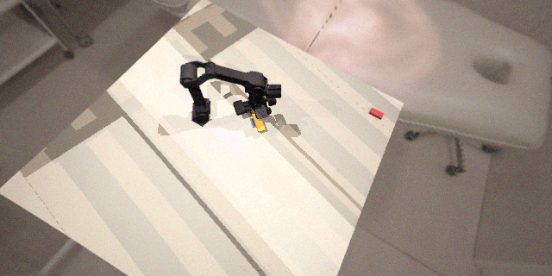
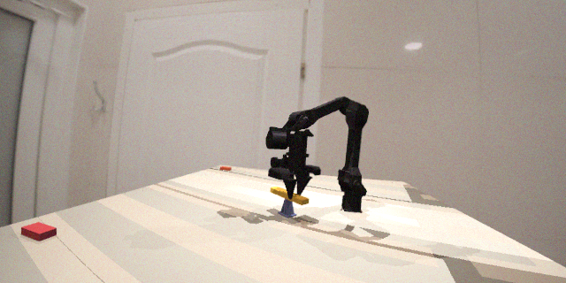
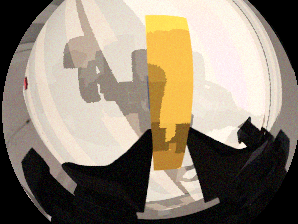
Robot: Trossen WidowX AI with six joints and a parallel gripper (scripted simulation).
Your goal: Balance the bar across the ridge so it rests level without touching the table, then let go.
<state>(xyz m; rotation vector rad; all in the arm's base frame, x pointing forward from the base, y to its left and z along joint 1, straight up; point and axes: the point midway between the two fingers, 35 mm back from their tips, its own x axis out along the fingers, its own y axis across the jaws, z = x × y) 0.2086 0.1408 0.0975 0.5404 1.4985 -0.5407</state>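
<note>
The bar lies 20 mm to the right of my gripper tip and 20 mm ahead of it. From my gripper tip the other things lie so: orange-red block: 640 mm to the right, 530 mm ahead, 50 mm below.
</note>
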